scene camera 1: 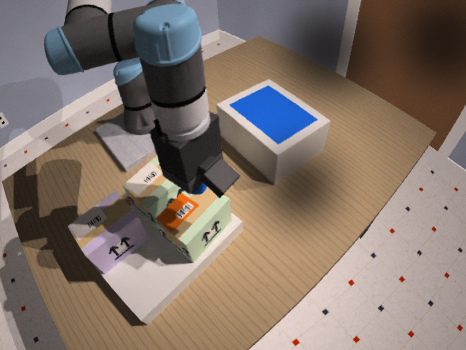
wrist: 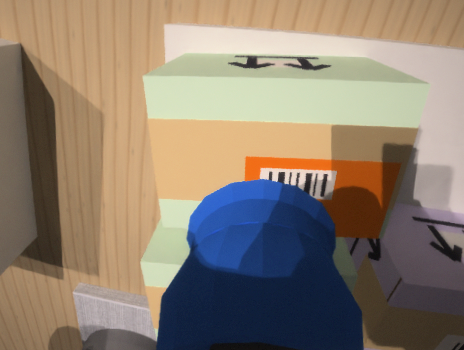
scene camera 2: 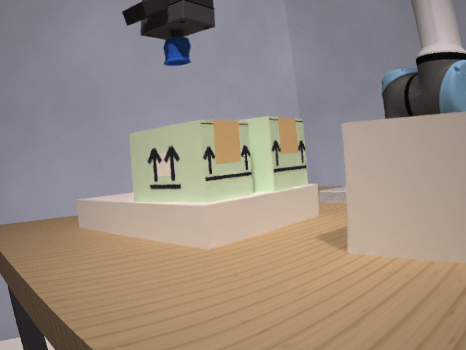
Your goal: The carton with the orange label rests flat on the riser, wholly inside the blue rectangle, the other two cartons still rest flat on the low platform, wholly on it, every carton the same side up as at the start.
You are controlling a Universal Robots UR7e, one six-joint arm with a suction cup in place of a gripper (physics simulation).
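Frame: origin at the arm's base, x right, y ahead, z up, level; millimetres.
Seen in the pictures: hand at its tool point: [wrist: 259, 244] [scene camera 2: 177, 62]; arm's base at its link origin: [scene camera 1: 146, 119].
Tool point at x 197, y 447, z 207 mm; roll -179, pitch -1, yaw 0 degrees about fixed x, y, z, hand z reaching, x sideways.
Offsets run from my tool point to a thing's top centre. Level surfaces: height alone.
The carton with the orange label @(dx +10, dy -22, dz -85 mm) [scene camera 1: 207, 235] [scene camera 2: 167, 165] [wrist: 285, 102] rests flat and upright on the low platform @(dx +81, dy -86, dz -178 mm) [scene camera 1: 150, 295] [scene camera 2: 150, 217] [wrist: 200, 40]. A green carton with a white label @(dx -5, dy -139, dz -79 mm) [scene camera 1: 150, 175] [scene camera 2: 262, 150] [wrist: 165, 250] stands behind it, and a lilac carton @(dx +156, dy -153, dz -78 mm) [scene camera 1: 122, 245] [wrist: 425, 265] stands to its left in scene camera 1; both are upright on the platform. My suction cup [scene camera 1: 197, 188] [scene camera 2: 177, 62] [wrist: 262, 230] is off and holds nothing. It hangs above the cartons, with a clear gap in scene camera 2. The blue rectangle @(dx -357, dy -65, dz -106 mm) [scene camera 1: 274, 112] lies bare on the riser @(dx -357, dy -65, dz -106 mm) [scene camera 1: 250, 145] [scene camera 2: 405, 190] [wrist: 15, 150].
The riser is taller than the platform and stands apart from it on the wooden table @(dz -226 mm) [scene camera 1: 300, 225] [scene camera 2: 250, 290] [wrist: 75, 150]. The arm's grey base plate [scene camera 1: 120, 145] [scene camera 2: 332, 195] [wrist: 112, 305] lies behind the cartons in scene camera 1.
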